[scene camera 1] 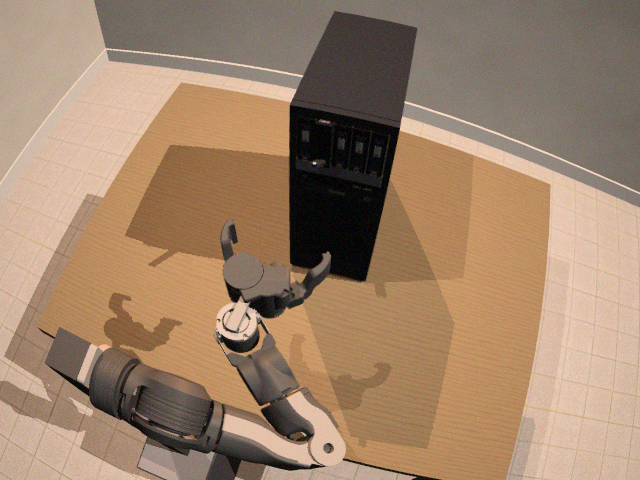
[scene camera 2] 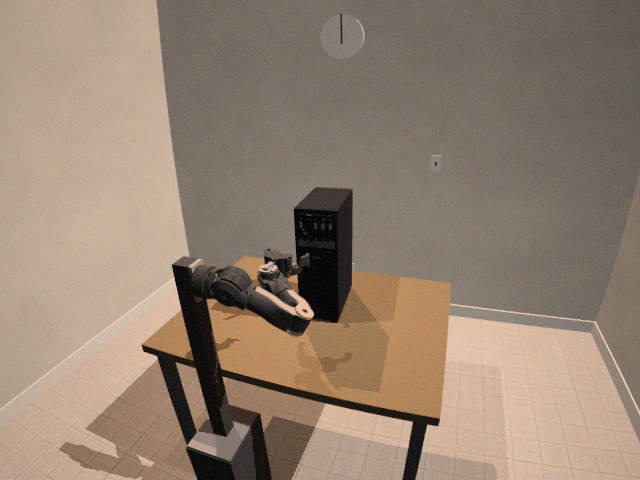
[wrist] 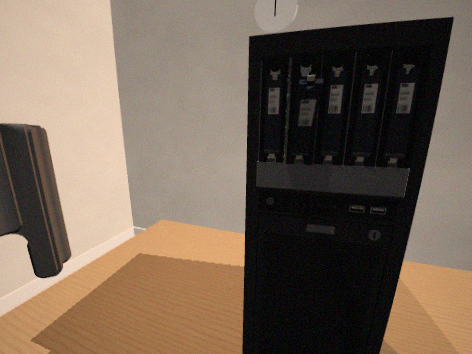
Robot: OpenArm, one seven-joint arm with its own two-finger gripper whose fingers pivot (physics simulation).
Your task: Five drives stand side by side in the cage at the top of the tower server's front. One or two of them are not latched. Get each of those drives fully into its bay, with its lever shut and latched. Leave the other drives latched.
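Note:
The black tower server (scene camera 1: 333,222) (scene camera 2: 318,279) (wrist: 315,290) stands upright on the table, with five drives side by side in its top cage. The second drive from the left (scene camera 1: 322,142) (wrist: 301,142) has its lever (scene camera 1: 316,163) (wrist: 306,112) swung out from the front. How far that drive's body stands out is hard to tell. The first drive (wrist: 273,127), third drive (wrist: 332,127), fourth drive (wrist: 366,127) and fifth drive (wrist: 401,127) look seated, levers flat. My gripper (scene camera 1: 278,240) (scene camera 2: 285,254) is open and empty, in front of the tower and below the cage. One finger shows at the wrist view's left.
The wooden table (scene camera 1: 491,335) (scene camera 2: 413,335) (wrist: 200,232) bears the tower. A grey strip (wrist: 332,179) runs below the drives, with USB ports (wrist: 367,209) under it. My arm reaches in from the front left, from a black post (scene camera 2: 199,330). A wall stands behind the table.

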